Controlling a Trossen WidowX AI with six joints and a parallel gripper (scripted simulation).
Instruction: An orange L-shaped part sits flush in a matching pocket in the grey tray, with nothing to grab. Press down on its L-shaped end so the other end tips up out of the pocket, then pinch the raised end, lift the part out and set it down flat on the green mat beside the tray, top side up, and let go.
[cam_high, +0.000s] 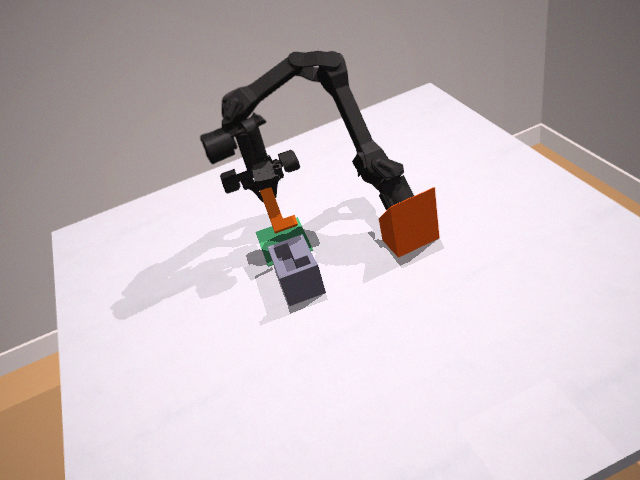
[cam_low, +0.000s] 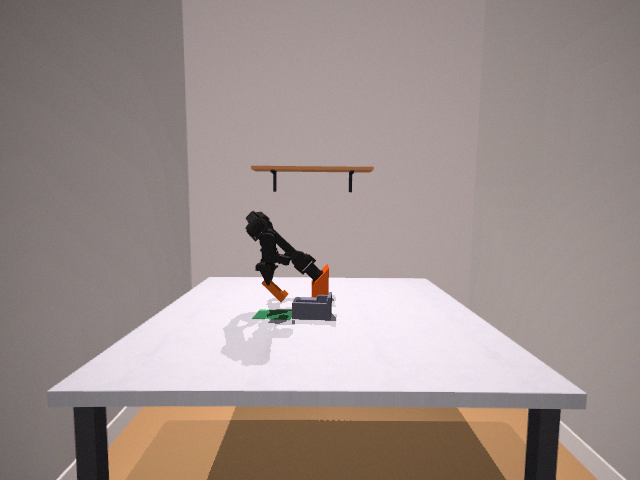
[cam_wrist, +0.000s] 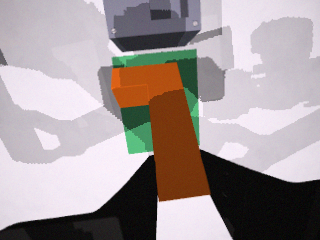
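The green mat lies 2 cm to the left of my gripper tip and 14 cm below it. Also, from my gripper tip: orange L-shaped part: 1 cm behind, 3 cm to the left, 3 cm below.
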